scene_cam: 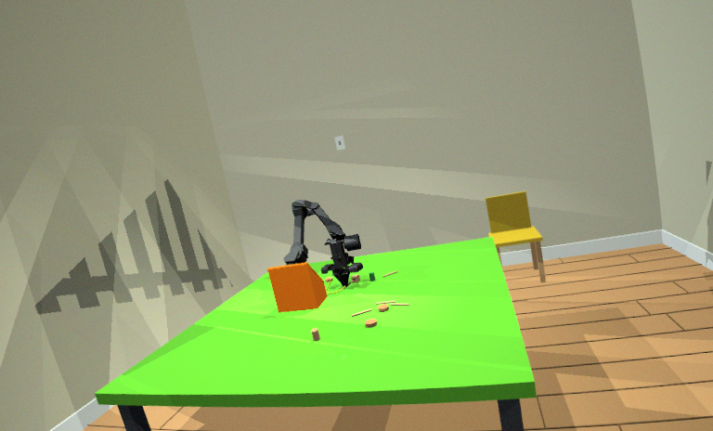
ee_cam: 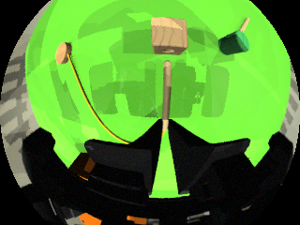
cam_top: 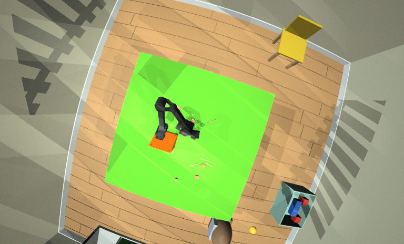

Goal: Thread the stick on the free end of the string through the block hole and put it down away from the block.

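Right now the wooden block is 20 mm ahead of my gripper tip and 90 mm to the left of it. From my gripper tip the other things lie so: round button 140 mm behind, 150 mm to the left, 10 mm below; green cylinder 100 mm ahead, 80 mm to the left, 10 mm above.
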